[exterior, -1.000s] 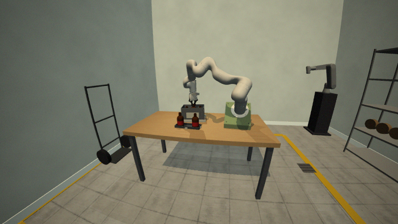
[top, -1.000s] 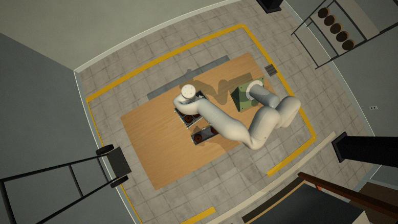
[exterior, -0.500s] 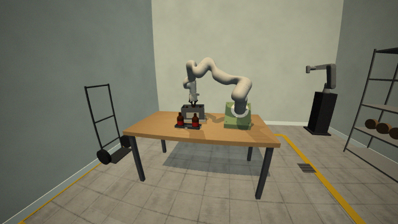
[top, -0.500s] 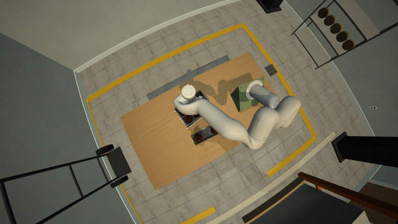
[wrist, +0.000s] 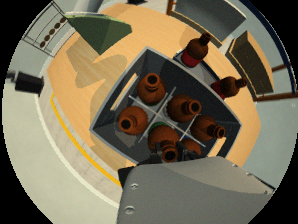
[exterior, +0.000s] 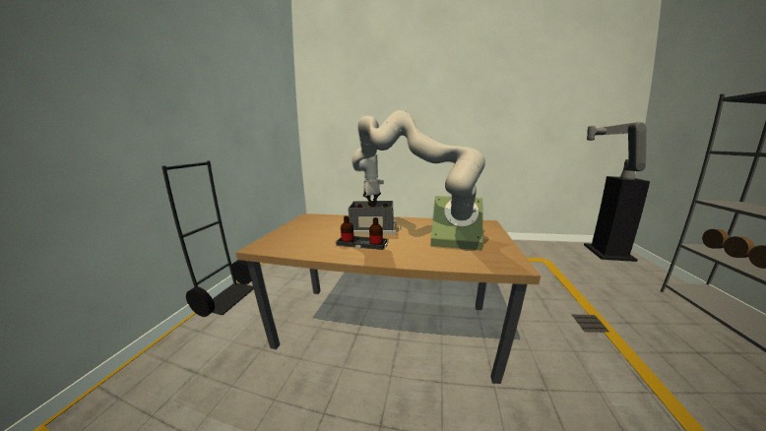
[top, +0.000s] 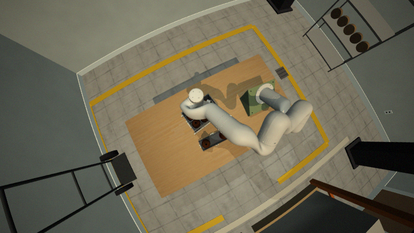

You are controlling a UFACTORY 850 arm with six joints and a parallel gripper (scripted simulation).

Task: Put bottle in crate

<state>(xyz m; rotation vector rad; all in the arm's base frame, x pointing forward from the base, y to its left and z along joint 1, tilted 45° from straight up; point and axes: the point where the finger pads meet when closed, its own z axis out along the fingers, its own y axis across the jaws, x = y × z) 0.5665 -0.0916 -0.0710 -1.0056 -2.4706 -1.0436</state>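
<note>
Right now my hand is 10 mm past the grey crate, 40 mm to the right of it and 90 mm above it. The rest, counted from my hand: dark tray (20 mm behind, 290 mm to the left, 170 mm below).
</note>
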